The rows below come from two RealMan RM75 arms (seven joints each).
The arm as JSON. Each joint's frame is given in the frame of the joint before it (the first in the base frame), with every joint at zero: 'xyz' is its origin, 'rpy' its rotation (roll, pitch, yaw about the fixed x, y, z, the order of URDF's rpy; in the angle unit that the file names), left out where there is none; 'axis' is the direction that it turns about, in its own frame. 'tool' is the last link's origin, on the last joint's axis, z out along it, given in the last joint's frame.
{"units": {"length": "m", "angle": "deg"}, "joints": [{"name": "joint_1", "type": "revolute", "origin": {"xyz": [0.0, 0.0, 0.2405], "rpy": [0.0, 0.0, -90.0]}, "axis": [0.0, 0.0, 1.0]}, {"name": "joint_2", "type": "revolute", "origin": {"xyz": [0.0, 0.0, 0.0], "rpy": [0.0, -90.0, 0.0]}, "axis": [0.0, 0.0, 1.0]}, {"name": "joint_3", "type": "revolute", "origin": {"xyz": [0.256, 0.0, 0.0], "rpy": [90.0, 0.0, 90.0]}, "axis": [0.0, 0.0, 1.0]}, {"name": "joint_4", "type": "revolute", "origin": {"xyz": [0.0, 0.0, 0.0], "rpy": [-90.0, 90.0, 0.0]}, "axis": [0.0, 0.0, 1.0]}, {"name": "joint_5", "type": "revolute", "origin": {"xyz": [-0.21, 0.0, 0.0], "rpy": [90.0, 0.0, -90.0]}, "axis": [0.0, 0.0, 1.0]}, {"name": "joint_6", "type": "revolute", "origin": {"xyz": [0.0, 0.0, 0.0], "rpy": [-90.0, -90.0, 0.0]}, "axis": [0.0, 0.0, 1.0]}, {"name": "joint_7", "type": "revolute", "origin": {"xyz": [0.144, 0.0, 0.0], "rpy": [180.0, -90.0, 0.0]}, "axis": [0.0, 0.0, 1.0]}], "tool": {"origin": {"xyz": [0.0, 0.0, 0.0], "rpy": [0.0, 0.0, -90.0]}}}
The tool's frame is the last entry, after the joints.
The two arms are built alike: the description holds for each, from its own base.
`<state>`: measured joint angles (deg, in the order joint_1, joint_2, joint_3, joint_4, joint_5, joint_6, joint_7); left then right.
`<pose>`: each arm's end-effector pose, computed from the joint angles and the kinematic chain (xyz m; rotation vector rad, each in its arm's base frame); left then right.
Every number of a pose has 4 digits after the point. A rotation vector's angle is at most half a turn.
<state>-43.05 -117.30 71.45 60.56 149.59 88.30 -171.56 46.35 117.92 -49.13 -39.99 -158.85 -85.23 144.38</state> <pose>-0.1980 0.3796 -0.0007 -2.2086 -1.6259 0.4157 0.2617 0.3673 -0.0107 -2.3967 1.6230 -0.4519</pose>
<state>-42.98 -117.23 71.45 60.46 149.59 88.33 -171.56 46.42 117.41 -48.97 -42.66 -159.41 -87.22 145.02</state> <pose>-0.1990 0.3793 -0.0004 -2.2063 -1.6288 0.4181 0.2578 0.3716 0.0013 -2.3845 1.6050 -0.4562</pose>
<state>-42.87 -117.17 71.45 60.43 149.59 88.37 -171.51 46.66 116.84 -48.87 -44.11 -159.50 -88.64 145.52</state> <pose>-0.2000 0.3789 0.0000 -2.2048 -1.6306 0.4202 0.2544 0.3747 0.0098 -2.3775 1.5973 -0.4568</pose>
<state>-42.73 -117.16 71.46 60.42 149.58 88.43 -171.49 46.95 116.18 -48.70 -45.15 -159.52 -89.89 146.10</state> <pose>-0.2010 0.3783 0.0000 -2.2036 -1.6338 0.4223 0.2517 0.3775 0.0179 -2.3681 1.5960 -0.4562</pose>
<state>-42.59 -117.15 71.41 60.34 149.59 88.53 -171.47 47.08 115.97 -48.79 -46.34 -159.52 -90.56 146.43</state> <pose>-0.2023 0.3775 0.0000 -2.2015 -1.6393 0.4252 0.2485 0.3799 0.0228 -2.3640 1.5835 -0.4532</pose>
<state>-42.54 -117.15 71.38 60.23 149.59 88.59 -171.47 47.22 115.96 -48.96 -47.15 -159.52 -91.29 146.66</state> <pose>-0.2031 0.3770 -0.0002 -2.2004 -1.6433 0.4274 0.2455 0.3805 0.0248 -2.3672 1.5768 -0.4562</pose>
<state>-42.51 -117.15 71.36 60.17 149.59 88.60 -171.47 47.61 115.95 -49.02 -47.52 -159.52 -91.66 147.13</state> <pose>-0.2035 0.3768 -0.0003 -2.1996 -1.6453 0.4282 0.2420 0.3821 0.0258 -2.3669 1.5743 -0.4551</pose>
